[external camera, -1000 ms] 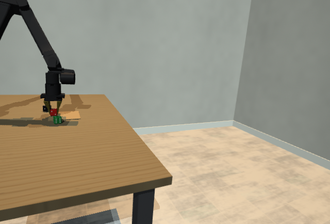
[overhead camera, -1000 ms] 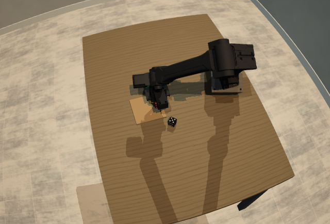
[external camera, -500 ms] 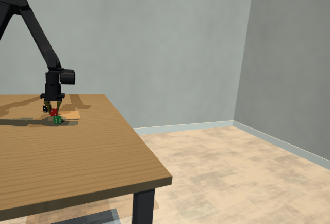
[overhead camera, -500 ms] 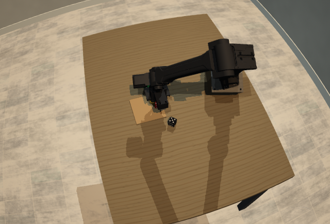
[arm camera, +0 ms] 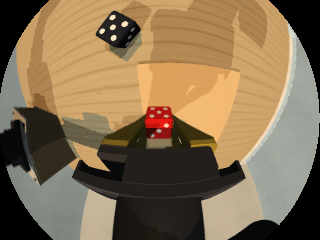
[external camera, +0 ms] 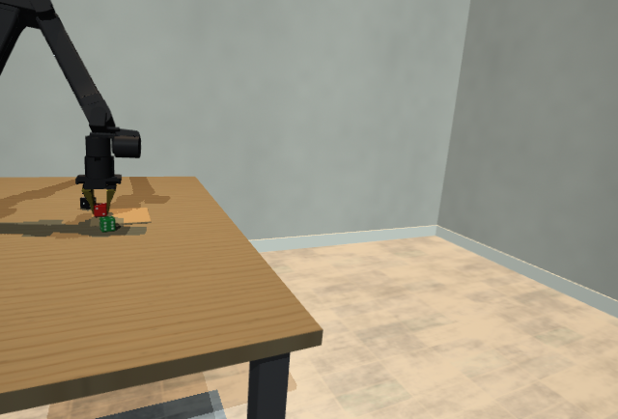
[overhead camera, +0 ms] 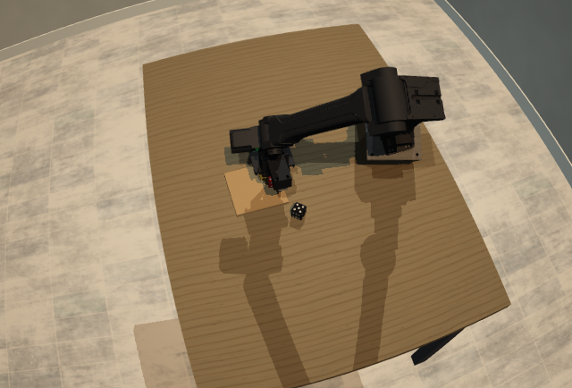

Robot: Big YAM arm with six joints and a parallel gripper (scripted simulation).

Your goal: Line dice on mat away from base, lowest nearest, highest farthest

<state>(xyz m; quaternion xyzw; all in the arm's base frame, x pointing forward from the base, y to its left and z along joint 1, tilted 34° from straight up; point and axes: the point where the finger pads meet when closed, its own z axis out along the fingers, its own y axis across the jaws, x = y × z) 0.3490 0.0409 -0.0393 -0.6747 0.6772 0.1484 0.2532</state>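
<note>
The red die lies right at my hand. Also, from my hand: black die: 11 cm to the left, 4 cm behind; then tan mat: 5 cm ahead, 2 cm below; then green die: 11 cm to the right, 3 cm ahead.
</note>
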